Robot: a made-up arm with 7 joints.
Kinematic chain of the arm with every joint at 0, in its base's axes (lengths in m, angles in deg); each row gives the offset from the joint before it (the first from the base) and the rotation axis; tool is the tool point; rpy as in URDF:
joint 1: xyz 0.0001 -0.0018 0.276 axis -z
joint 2: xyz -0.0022 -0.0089 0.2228 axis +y
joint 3: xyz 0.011 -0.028 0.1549 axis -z
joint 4: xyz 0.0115 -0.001 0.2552 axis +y
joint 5: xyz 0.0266 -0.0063 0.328 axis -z
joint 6: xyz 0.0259 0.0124 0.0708 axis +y
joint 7: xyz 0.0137 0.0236 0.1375 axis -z
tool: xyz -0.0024 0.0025 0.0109 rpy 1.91 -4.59 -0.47
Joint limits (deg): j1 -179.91..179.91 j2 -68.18..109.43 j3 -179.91..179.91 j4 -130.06..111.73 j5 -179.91..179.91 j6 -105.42..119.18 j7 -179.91..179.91
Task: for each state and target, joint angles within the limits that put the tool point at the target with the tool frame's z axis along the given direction. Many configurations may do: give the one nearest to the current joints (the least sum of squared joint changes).
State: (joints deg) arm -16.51 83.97 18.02 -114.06 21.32 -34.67 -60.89
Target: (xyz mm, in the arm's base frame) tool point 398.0 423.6 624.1 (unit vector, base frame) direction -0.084 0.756 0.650
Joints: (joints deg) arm 0.46 109.43 57.66 -103.53 -1.66 -3.90 -64.24
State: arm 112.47 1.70 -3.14 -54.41 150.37 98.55 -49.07
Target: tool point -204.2 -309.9 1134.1 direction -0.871 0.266 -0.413
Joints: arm 78.38 33.57 -21.26 -32.57 128.80 107.25 -49.55
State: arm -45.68 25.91 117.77 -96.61 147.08 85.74 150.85
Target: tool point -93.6 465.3 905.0 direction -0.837 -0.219 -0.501
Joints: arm -56.78 30.27 121.34 -57.34 149.38 93.72 154.47
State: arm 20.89 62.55 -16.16 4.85 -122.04 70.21 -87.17
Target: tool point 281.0 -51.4 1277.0 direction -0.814 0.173 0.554
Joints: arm 2.37 28.29 -30.32 1.78 -145.57 82.54 -107.42
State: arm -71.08 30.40 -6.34 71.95 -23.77 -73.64 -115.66
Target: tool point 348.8 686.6 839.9 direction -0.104 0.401 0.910
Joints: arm -68.90 48.69 19.25 40.68 8.00 -75.57 -116.90
